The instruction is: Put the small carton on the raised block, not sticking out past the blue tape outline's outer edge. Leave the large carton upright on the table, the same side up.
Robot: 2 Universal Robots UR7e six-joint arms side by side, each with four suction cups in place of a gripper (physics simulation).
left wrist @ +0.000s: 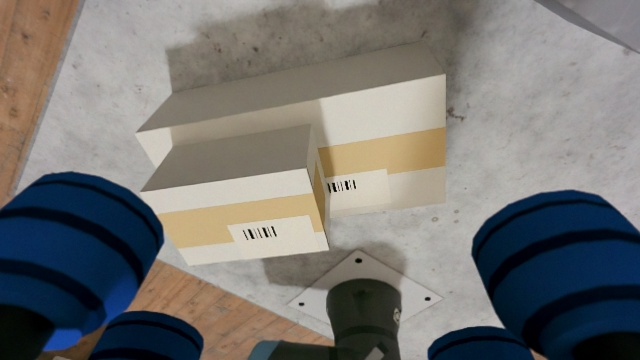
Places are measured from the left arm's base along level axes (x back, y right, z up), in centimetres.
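Pixels of known places: left end effector, tool point: (315, 296); left arm's base, origin of the base link: (363, 301).
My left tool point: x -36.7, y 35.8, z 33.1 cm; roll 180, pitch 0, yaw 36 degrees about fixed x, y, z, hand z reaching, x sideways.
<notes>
For each thing: its middle in the pictures, then the offset to it from my left tool point. "spot": a spot on its surface instead. Level surfaces: height alone.
- small carton, body centre: (248, 196) dx +0.5, dy -13.9, dz -19.0 cm
- large carton, body centre: (302, 145) dx +4.0, dy -10.4, dz -27.9 cm
- table, its level: dz -33.1 cm
- white bolted plate, body centre: (363, 301) dx +36.7, dy -35.8, dz -33.0 cm
- smooth grey object, surface spot: (605, 20) spot: dx +13.4, dy +16.3, dz -21.0 cm
The small carton (200, 224), white with a tan band and a barcode label, is in the middle left of the left wrist view. The large carton (387, 110), with the same band and label, is on the table (515, 155) behind it and is partly hidden by it. Whether the two cartons touch is hard to tell. My left gripper (318, 285) shows as four blue suction cups at the lower left and lower right; they are apart from both cartons and hold nothing, so it is open. The raised block's blue tape outline does not show. My right gripper is not in view.
A dark robot arm base (364, 310) stands on a white bolted plate (358, 270) at the bottom centre. Part of a smooth grey object (605, 20) shows at the top right; what it is cannot be told. Wooden floor (30, 65) lies beyond the table's left edge.
</notes>
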